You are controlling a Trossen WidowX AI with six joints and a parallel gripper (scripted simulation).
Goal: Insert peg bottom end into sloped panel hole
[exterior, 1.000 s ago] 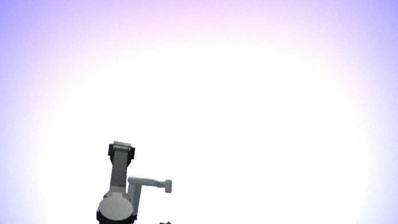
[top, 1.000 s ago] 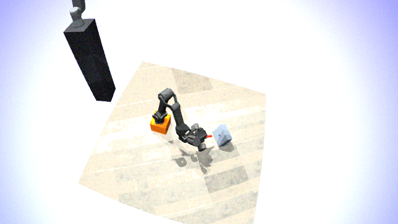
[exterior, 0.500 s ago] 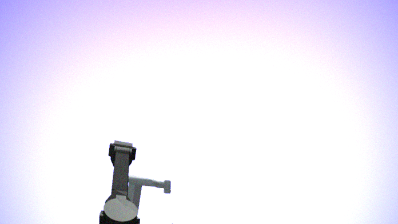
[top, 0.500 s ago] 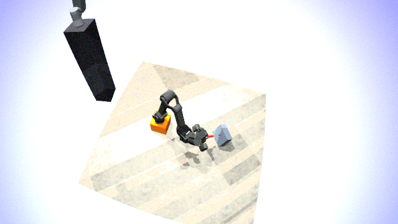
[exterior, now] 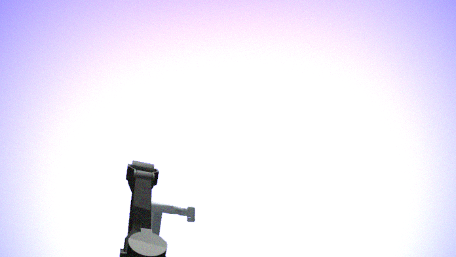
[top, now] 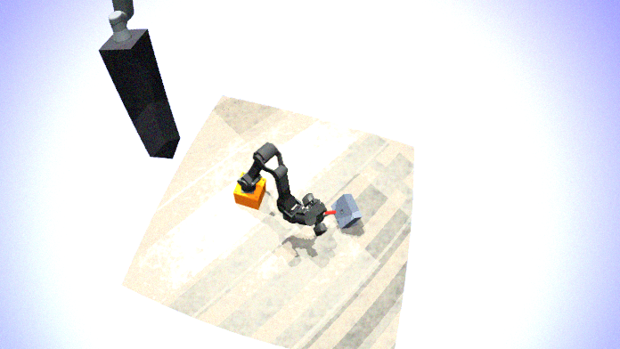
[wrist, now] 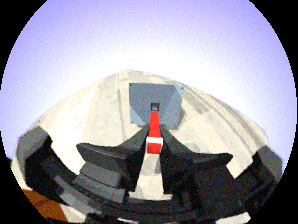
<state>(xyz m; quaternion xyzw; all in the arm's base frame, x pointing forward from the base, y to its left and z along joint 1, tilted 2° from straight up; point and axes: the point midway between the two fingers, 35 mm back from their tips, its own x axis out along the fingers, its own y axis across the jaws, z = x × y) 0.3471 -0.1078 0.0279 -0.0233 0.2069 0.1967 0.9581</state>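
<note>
Now: gripper tip 9 cm short of the sloped panel, 4 cm to the right of it and 5 cm above it. The rest, counted from my gripper tip: red peg 1 cm behind, 1 cm to the right, 1 cm above.
</note>
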